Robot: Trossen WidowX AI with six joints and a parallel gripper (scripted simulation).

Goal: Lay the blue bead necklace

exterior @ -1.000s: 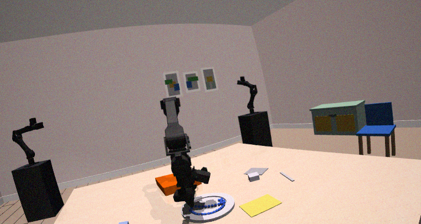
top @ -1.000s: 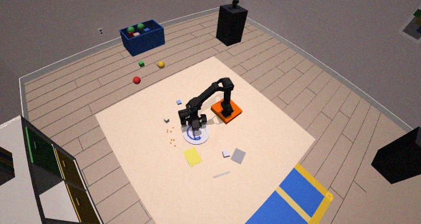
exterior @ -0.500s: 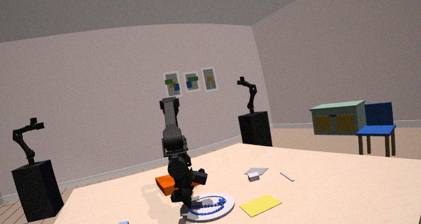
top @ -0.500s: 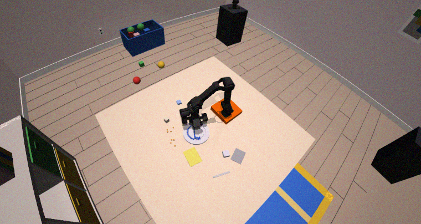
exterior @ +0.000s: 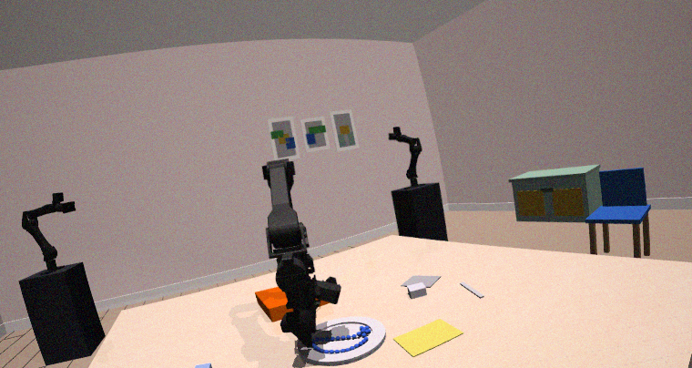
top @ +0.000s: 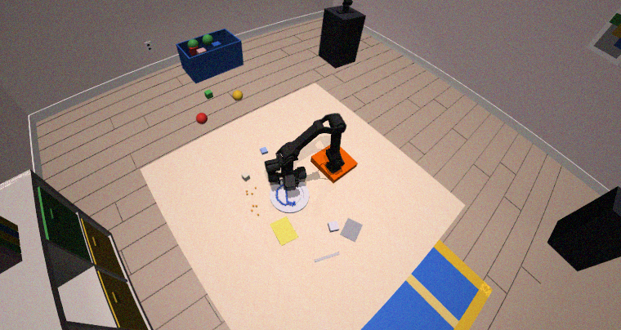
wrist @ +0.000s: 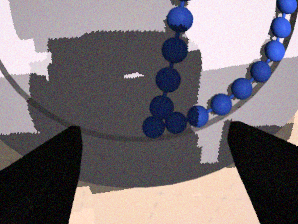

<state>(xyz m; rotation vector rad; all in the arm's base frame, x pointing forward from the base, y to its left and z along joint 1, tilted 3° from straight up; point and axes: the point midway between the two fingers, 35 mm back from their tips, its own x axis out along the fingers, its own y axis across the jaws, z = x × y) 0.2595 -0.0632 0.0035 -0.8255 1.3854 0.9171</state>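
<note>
My gripper tip is now 2 cm short of the round bead board, 6 cm to the right of it and 1 cm above it. From my gripper tip the other things lie so: yellow sheet (15 cm ahead, 20 cm to the left, 2 cm below); then pale cube (16 cm ahead, 15 cm to the right); then blue cube (1 cm behind, 25 cm to the right, 1 cm below).
</note>
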